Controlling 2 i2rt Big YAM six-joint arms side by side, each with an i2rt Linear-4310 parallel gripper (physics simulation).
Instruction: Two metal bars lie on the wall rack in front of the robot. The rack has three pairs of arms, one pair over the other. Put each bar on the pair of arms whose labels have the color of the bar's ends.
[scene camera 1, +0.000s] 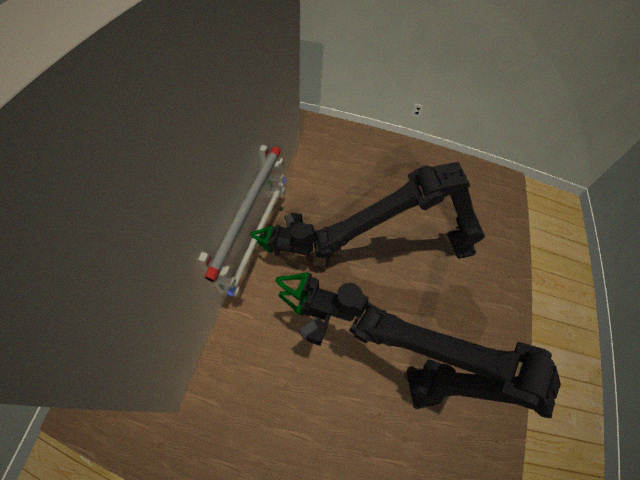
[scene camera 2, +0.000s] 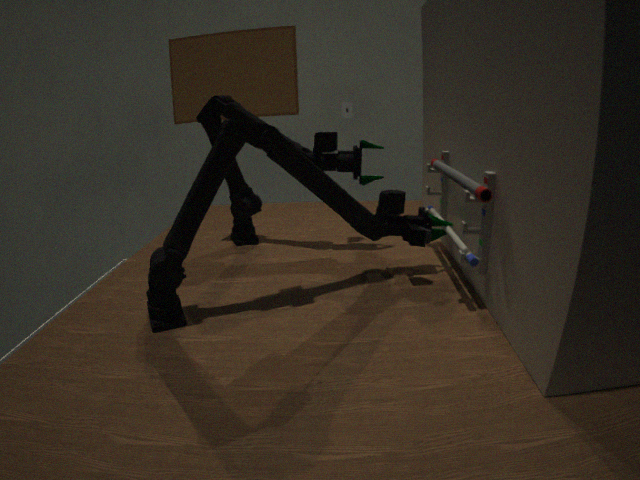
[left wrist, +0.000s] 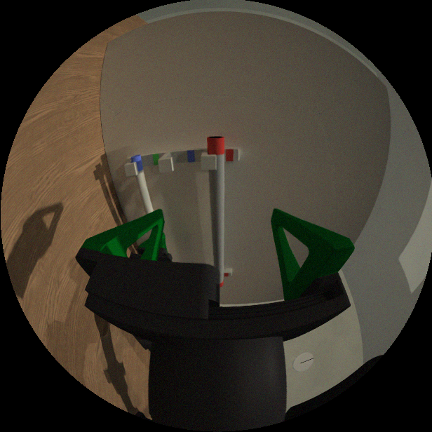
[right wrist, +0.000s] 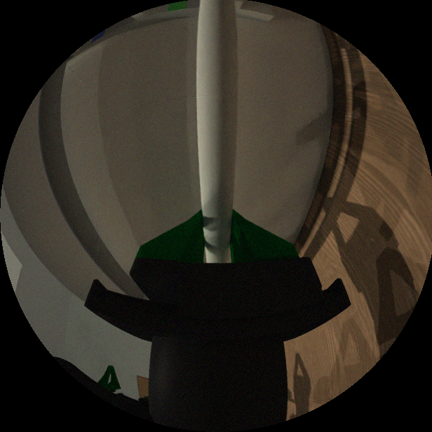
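Where they show: left gripper, fingertip midpoint: (scene camera 1: 277, 286) (scene camera 2: 384, 162); right gripper, fingertip midpoint: (scene camera 1: 251, 235) (scene camera 2: 452, 228); left arm's base at its link origin: (scene camera 1: 422, 388) (scene camera 2: 244, 239); right arm's base at its link origin: (scene camera 1: 460, 244) (scene camera 2: 167, 318).
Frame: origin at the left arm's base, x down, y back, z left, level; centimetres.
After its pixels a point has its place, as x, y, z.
A grey bar with red ends (scene camera 1: 242, 211) @(-29.6, -49.8, -54.5) (scene camera 2: 457, 176) @(-29.1, -45.2, -62.1) (left wrist: 220, 190) lies on the top, red-labelled arms of the wall rack (scene camera 2: 487, 227) @(-19.8, -41.7, -77.6) (left wrist: 180, 156). A white bar with blue ends (scene camera 1: 247, 258) @(-13.5, -51.0, -47.5) (scene camera 2: 454, 236) @(-13.6, -42.8, -65.0) (left wrist: 144, 187) (right wrist: 215, 100) is at the bottom, green-labelled arms; the blue-labelled middle pair holds no bar. My right gripper (scene camera 1: 254, 235) @(-12.6, -49.5, -56.4) (scene camera 2: 445, 228) @(-12.6, -49.5, -56.4) (right wrist: 216, 215) is shut on the white bar near its middle. My left gripper (scene camera 1: 279, 288) @(-28.9, -41.6, -30.7) (scene camera 2: 383, 162) @(-28.9, -41.6, -30.7) (left wrist: 217, 214) is open and empty, away from the wall, higher than the right gripper.
The large grey wall panel (scene camera 1: 155, 155) @(-67.1, -60.0, -42.1) (scene camera 2: 516, 103) @(-48.5, -38.9, -86.2) carries the rack and rises above it. The brown wooden surface (scene camera 1: 320, 413) @(0.0, -33.9, 1.8) (scene camera 2: 310, 372) @(0.0, 6.0, -83.3) runs under both arms. A corkboard (scene camera 2: 232, 72) hangs on the back wall.
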